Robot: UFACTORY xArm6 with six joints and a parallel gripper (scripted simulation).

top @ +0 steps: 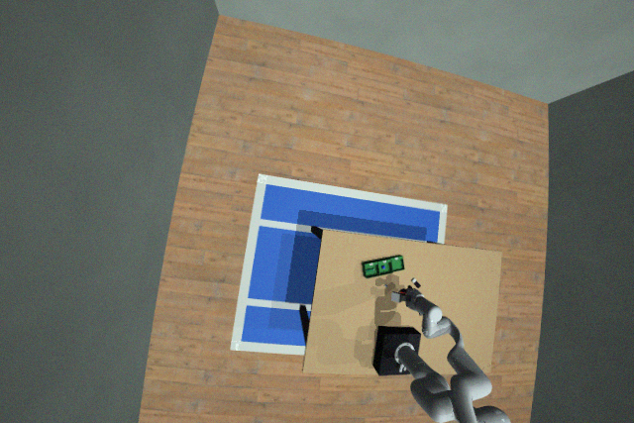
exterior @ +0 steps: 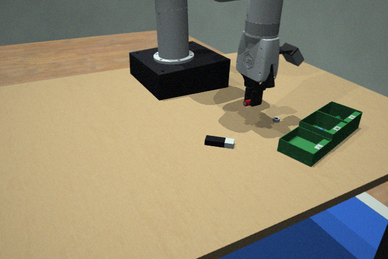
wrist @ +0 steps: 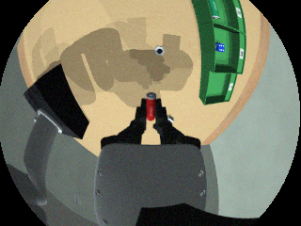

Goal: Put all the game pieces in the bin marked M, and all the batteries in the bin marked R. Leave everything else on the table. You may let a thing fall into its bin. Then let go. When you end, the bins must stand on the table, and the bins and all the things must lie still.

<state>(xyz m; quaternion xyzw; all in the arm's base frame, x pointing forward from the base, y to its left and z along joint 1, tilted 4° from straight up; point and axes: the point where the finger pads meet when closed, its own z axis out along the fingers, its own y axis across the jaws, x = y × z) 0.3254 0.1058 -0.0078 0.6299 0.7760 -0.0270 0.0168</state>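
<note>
The green battery is 60 mm ahead of my hand, 210 mm to the left of it and 70 mm below it. Round my hand: grey nut 80 mm to the left, 80 mm below; red battery 20 mm below; blue die 100 mm ahead, 130 mm to the left, 70 mm below.
</note>
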